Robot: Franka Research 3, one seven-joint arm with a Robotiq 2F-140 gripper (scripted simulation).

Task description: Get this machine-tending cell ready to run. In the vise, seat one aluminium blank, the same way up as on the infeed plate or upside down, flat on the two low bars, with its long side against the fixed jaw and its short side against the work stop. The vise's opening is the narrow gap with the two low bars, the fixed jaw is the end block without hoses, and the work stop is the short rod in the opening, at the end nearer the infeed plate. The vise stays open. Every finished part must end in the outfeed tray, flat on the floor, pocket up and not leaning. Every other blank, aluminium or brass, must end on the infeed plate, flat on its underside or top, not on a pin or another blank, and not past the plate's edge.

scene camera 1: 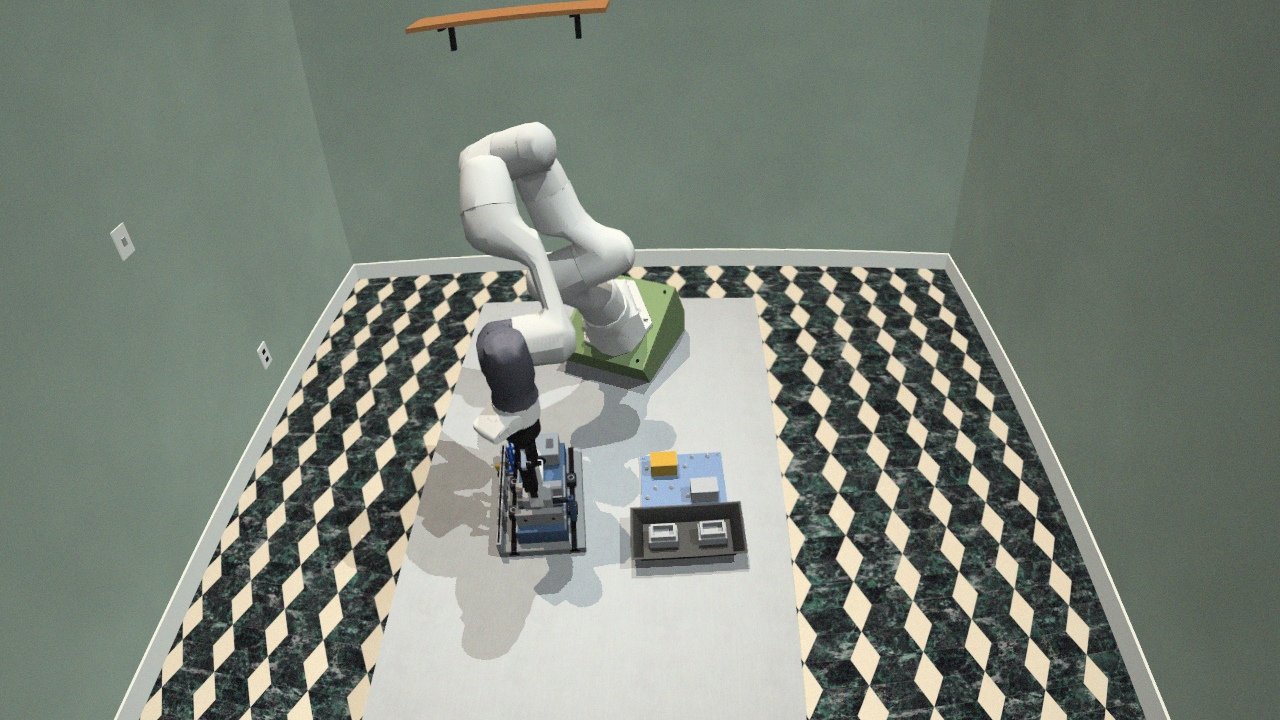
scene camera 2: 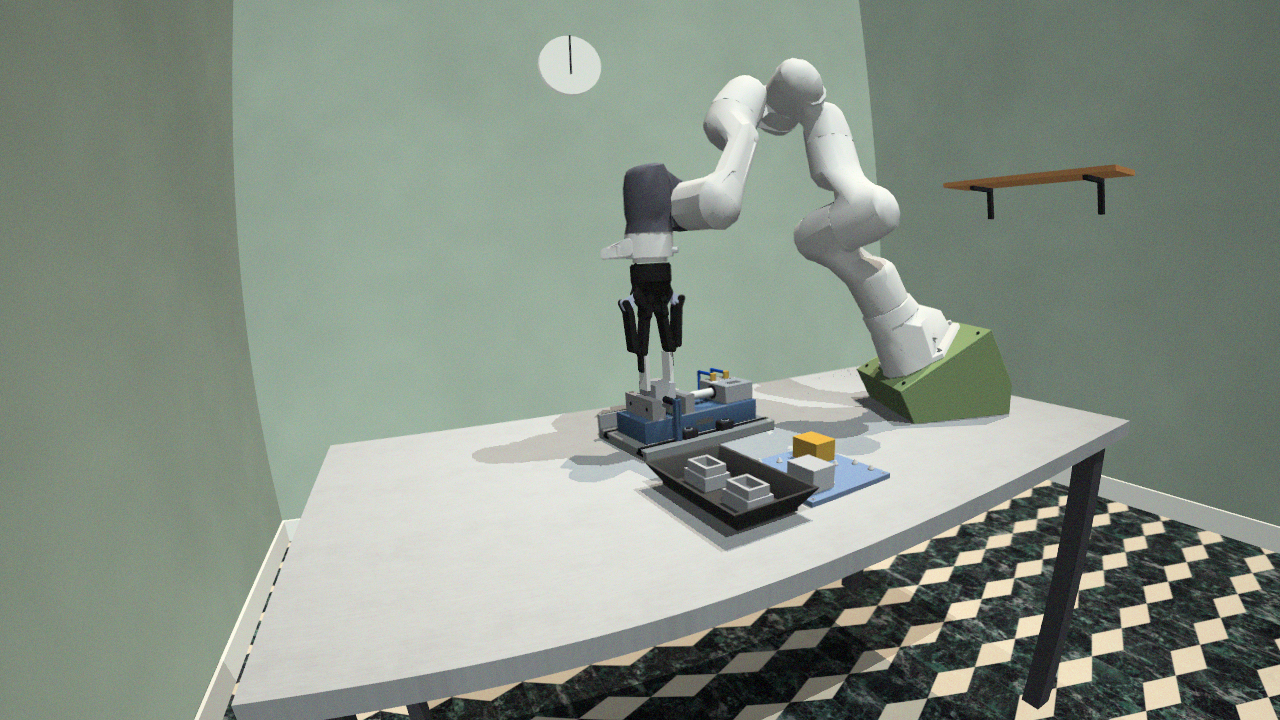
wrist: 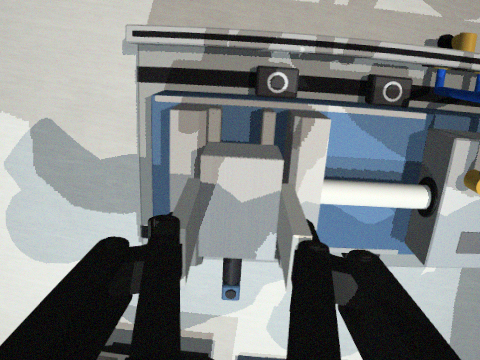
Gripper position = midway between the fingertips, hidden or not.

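In scene camera 1 I can see my gripper (scene camera 1: pixel 537 495). Scene camera 2 shows my gripper too (scene camera 2: pixel 657 387), along with a brass blank (scene camera 2: pixel 810 443). As for the wrist view, it gives me an aluminium blank (wrist: pixel 240 184) and my gripper (wrist: pixel 239 203), while the brass blank is out of frame in the wrist view.
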